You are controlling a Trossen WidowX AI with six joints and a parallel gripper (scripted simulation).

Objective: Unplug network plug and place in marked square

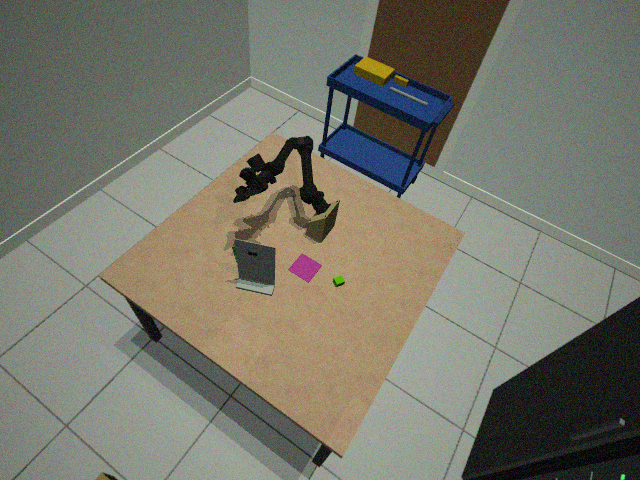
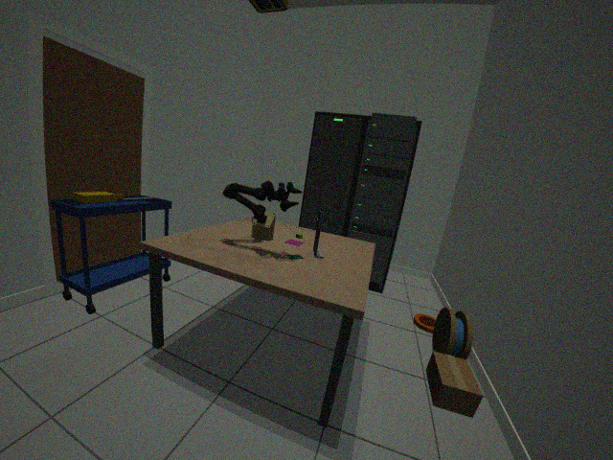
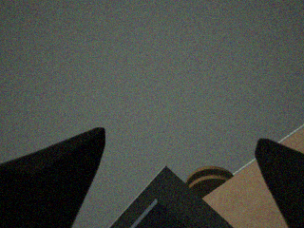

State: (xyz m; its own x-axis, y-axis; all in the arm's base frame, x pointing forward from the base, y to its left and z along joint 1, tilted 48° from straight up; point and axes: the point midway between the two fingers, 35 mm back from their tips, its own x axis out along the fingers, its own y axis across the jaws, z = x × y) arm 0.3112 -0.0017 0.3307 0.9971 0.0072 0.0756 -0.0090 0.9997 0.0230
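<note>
My gripper tip is 15 cm to the right of the network plug, 14 cm above it and 10 cm short of it. Also, from my gripper tip: magenta marked square 37 cm below, 31 cm to the left, 8 cm behind; then upright panel 23 cm below, 15 cm to the left, 12 cm ahead.
</note>
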